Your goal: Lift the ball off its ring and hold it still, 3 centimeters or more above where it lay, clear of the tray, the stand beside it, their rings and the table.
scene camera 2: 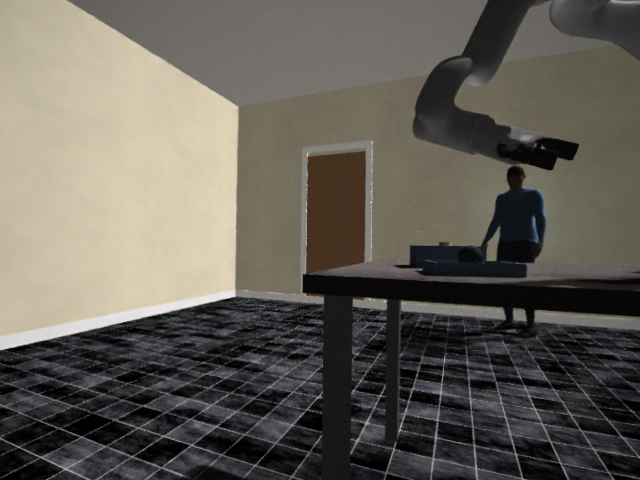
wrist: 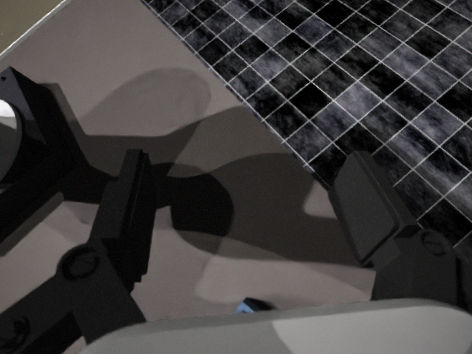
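Note:
The dark ball point(scene camera 2: 470, 254) sits low at the blue tray point(scene camera 2: 501, 269) on the table; the tray's wall hides its lower part and its ring. The taller blue stand point(scene camera 2: 426, 254) is just behind the tray, with a small tan ring point(scene camera 2: 445, 243) showing at its top. My gripper point(scene camera 2: 562, 155) point(wrist: 249, 173) is open and empty, its fingers wide apart, high above the table and up to the right of the ball in the scene view. The ball does not show in the wrist view. A small blue corner point(wrist: 246, 306) shows there at the bottom; I cannot tell whether it is tray or stand.
The table point(scene camera 2: 361, 271) point(wrist: 135, 40) has its edge running diagonally across the wrist view, with tiled floor beyond. A dark block point(wrist: 37, 125) with a pale round part stands at the left there. A person point(scene camera 2: 520, 217) in blue stands behind the table.

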